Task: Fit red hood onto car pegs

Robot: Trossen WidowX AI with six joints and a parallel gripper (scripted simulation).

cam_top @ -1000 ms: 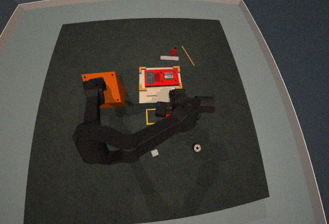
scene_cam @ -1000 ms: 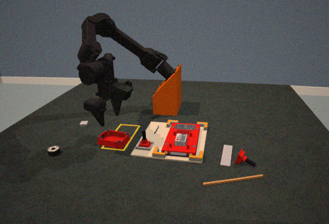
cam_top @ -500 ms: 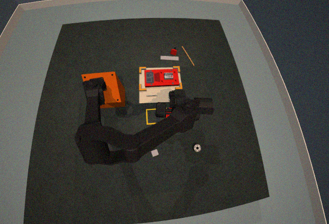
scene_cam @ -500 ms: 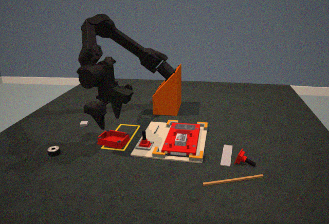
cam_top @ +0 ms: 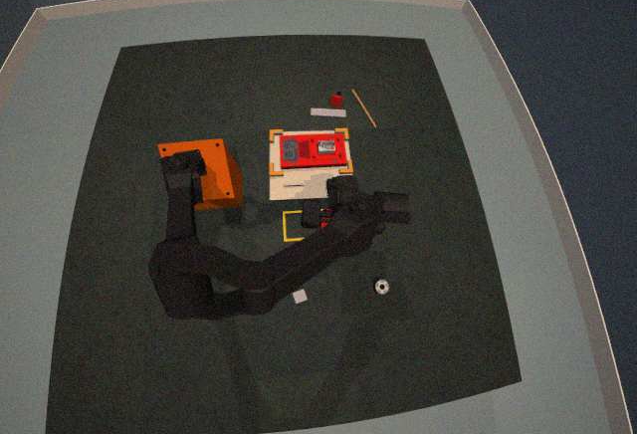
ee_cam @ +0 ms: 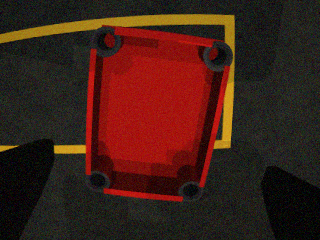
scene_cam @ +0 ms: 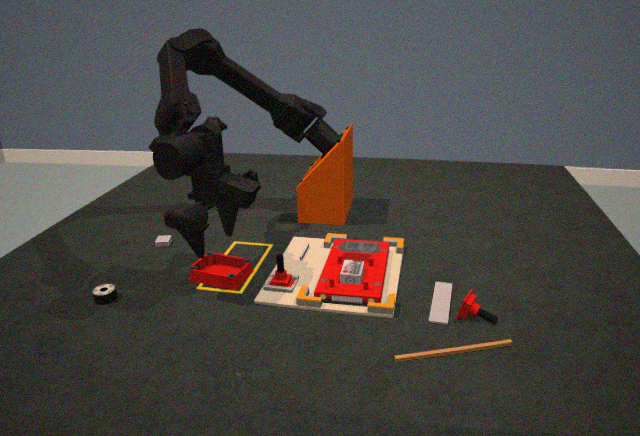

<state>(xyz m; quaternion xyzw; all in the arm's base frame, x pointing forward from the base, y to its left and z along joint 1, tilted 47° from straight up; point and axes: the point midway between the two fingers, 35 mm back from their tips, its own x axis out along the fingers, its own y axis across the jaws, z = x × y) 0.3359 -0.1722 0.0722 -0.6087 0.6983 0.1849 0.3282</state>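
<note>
Now: gripper tip 5 cm above the red hood. From my gripper tip the other things lie so: grey engine block 25 cm to the left, 4 cm below, 1 cm ahead; wooden stick 40 cm to the left, 17 cm ahead, 6 cm below; white bar 39 cm to the left, 6 cm below, 5 cm ahead.
</note>
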